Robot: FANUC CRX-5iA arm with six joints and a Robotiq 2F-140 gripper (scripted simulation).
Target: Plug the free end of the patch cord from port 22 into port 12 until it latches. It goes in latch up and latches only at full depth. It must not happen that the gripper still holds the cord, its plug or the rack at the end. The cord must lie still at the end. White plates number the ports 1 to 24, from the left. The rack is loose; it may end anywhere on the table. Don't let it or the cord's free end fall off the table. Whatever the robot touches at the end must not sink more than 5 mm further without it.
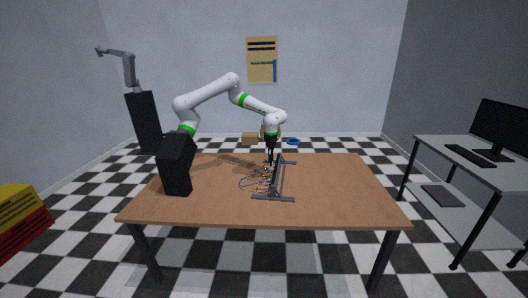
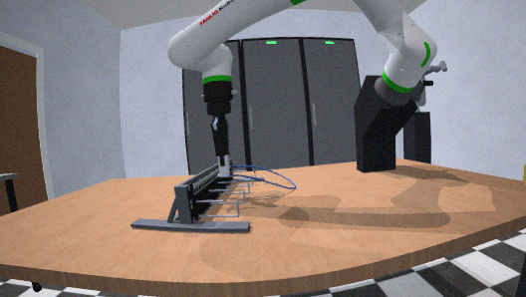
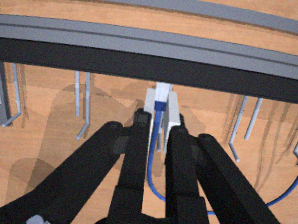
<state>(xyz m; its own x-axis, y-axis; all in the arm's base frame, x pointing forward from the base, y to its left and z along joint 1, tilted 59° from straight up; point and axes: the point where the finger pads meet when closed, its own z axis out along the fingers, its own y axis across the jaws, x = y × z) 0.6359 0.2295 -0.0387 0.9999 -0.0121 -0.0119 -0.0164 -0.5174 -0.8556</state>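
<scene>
The white plug lies 1 cm ahead of my hand and 3 cm below it.
</scene>
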